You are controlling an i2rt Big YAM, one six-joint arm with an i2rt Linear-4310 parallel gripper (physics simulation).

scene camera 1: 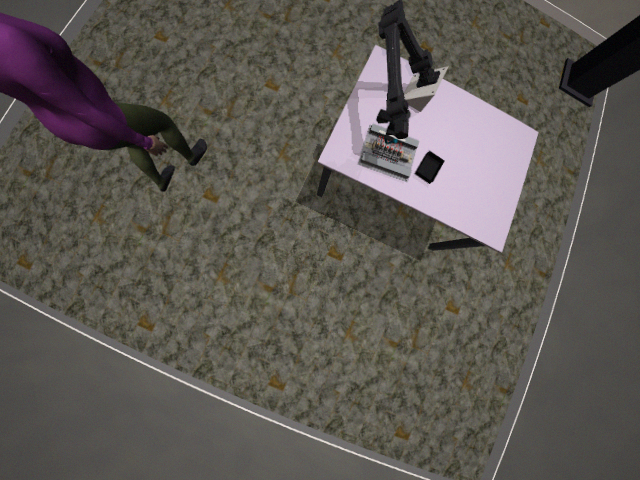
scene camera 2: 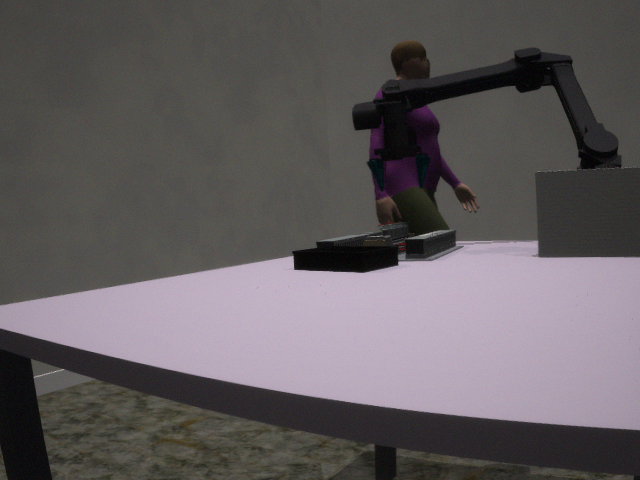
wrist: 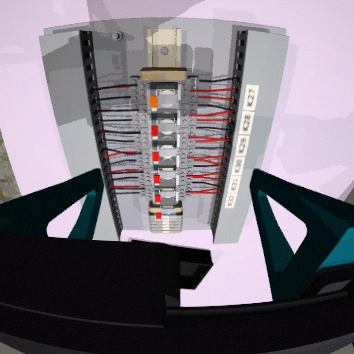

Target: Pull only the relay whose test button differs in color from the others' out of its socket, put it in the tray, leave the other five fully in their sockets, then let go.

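Places are measured from the arm's base along level axes (x ahead, y right, z down), in centimetres.
Pixels of known places: gripper, fingertip midpoint: (scene camera 1: 388, 135) (scene camera 2: 401, 189) (wrist: 176, 176); arm's base, origin of the base link: (scene camera 1: 428, 80) (scene camera 2: 605, 202).
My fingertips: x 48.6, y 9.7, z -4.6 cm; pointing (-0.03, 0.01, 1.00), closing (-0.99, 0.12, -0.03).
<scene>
For each thing: its top centre in the pictures, then the offset to it from my fingertips. "spot": a spot on its surface instead.
- row, surface spot: (wrist: 167, 95) spot: dz +7.8, dx +0.9, dy +2.9 cm
- orange test button, middle of its top: (wrist: 153, 101) dz +7.7, dx +2.1, dy +2.3 cm
- second relay's button, middle of its top: (wrist: 154, 130) dz +7.7, dx +1.8, dy -0.5 cm
- black tray, surface spot: (scene camera 2: 345, 260) spot: dz +12.6, dx -5.6, dy -38.2 cm
- beige end stop, middle of its top: (wrist: 163, 75) dz +10.6, dx +1.5, dy +4.2 cm
Six relays stand in a row in sockets on a panel (scene camera 1: 386, 166) (wrist: 67, 120). In the wrist view, the relay at the far end of the row (wrist: 167, 95) has an orange test button (wrist: 153, 102), nearest the K27 label. The other relays show red buttons, such as the second relay's button (wrist: 154, 131). All six appear seated in the row. The black tray (scene camera 1: 438, 171) (scene camera 2: 345, 260) lies beside the panel and does not show in the wrist view. My gripper (scene camera 2: 401, 187) (wrist: 176, 176) is open and empty, pointing down above the panel.
Grey wire ducts (wrist: 257, 135) flank the relay row, with red and black wires running to the sockets. A beige end stop (wrist: 163, 74) adjoins the orange-button relay. A grey box-like mount (scene camera 2: 589, 214) stands at the arm's base. A person (scene camera 1: 77, 103) (scene camera 2: 408, 129) stands beyond the table.
</scene>
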